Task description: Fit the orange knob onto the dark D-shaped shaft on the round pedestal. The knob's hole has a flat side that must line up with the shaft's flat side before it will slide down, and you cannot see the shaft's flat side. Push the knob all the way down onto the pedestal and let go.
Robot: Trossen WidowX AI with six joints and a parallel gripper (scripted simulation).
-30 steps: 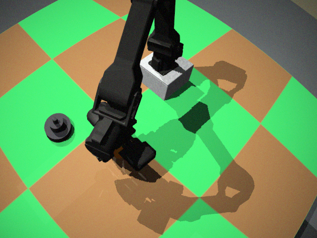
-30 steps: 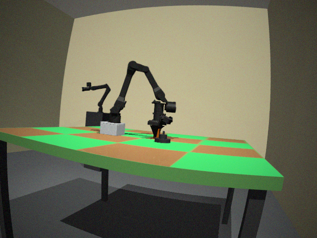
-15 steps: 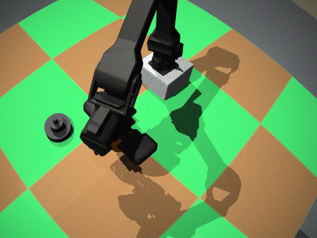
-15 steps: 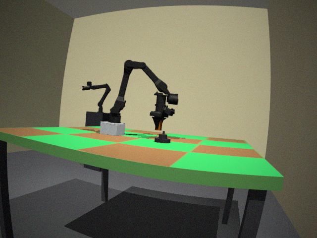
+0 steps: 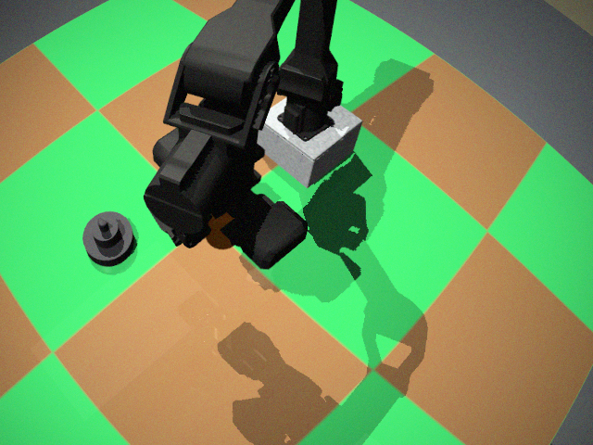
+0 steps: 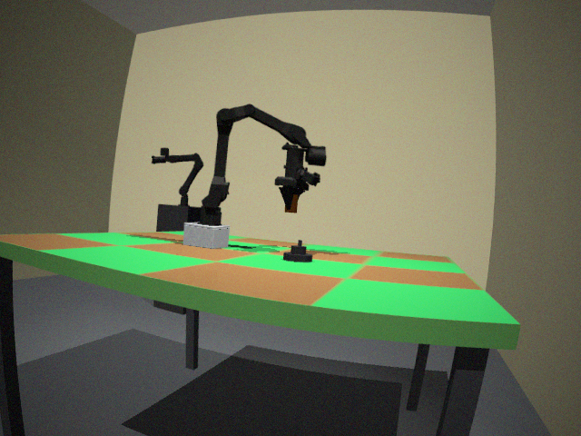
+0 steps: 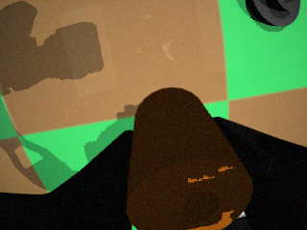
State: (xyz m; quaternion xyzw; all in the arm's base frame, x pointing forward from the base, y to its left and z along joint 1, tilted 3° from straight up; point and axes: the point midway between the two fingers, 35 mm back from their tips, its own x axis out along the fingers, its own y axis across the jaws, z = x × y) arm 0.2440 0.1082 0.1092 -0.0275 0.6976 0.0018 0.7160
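Right now my gripper tip is 100 mm short of the pedestal, 160 mm to the left of it and 120 mm above it. The rest, counted from my gripper tip: orange knob: 20 mm above.
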